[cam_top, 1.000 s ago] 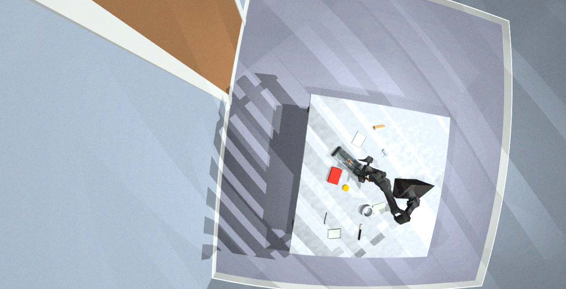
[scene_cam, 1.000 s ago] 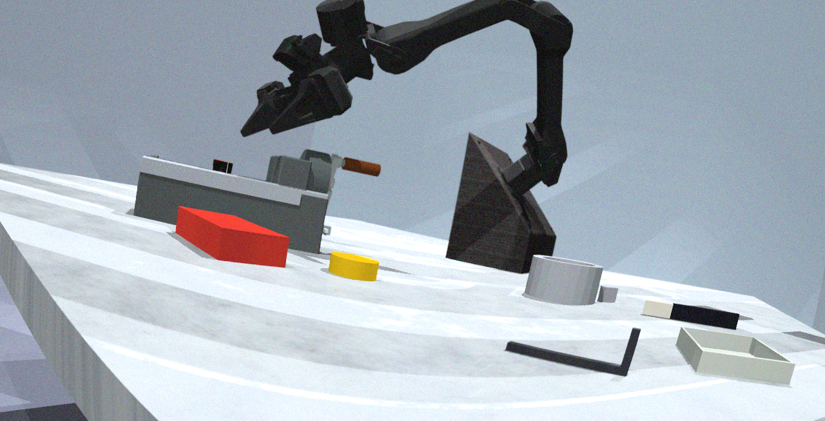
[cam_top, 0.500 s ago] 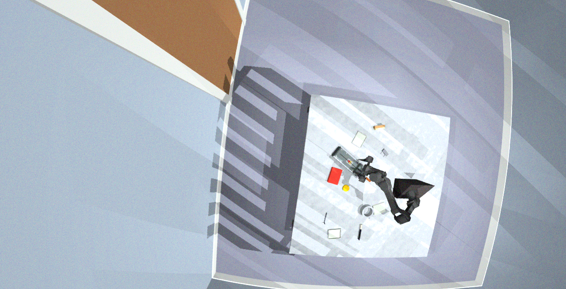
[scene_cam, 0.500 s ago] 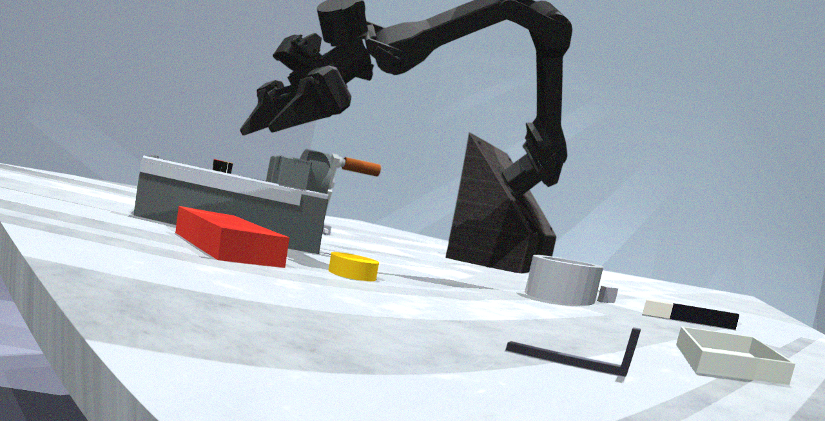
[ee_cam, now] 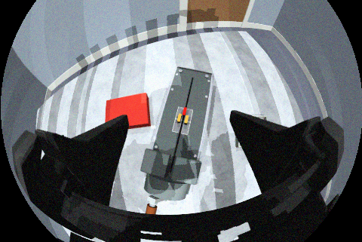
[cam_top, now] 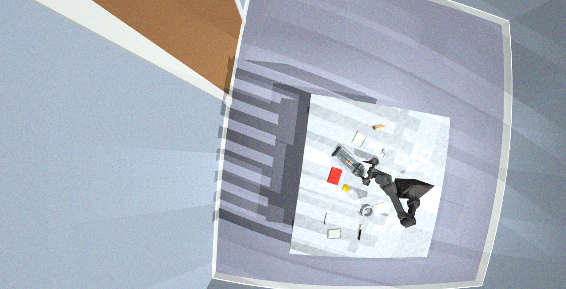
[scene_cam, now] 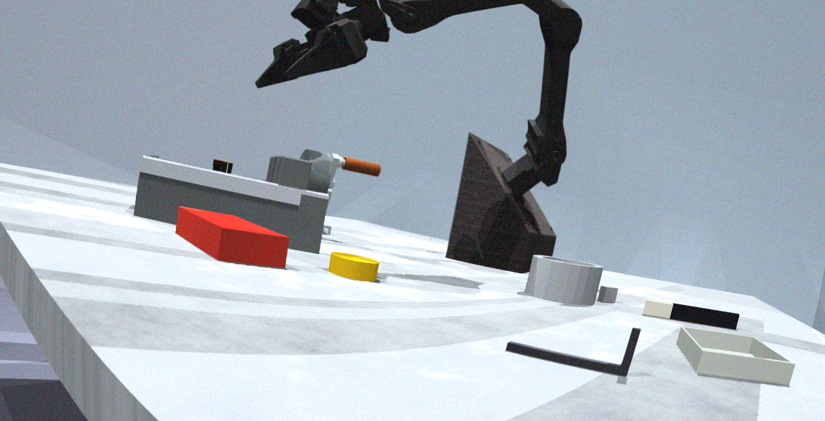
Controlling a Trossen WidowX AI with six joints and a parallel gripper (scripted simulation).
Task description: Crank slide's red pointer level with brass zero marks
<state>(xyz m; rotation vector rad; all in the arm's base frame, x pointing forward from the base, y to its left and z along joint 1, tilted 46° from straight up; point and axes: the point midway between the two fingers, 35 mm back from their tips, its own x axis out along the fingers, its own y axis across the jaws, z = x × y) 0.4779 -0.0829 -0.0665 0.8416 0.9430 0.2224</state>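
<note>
The brown handle lies 130 mm behind my gripper tip, 90 mm below it and 80 mm to the left of it. Round my gripper tip: yellow disc: 200 mm to the left, 200 mm below, 20 mm behind; red pointer: 120 mm below, 40 mm ahead, 20 mm to the right; black L-shaped bar: 490 mm to the left, 190 mm below, 70 mm ahead.
</note>
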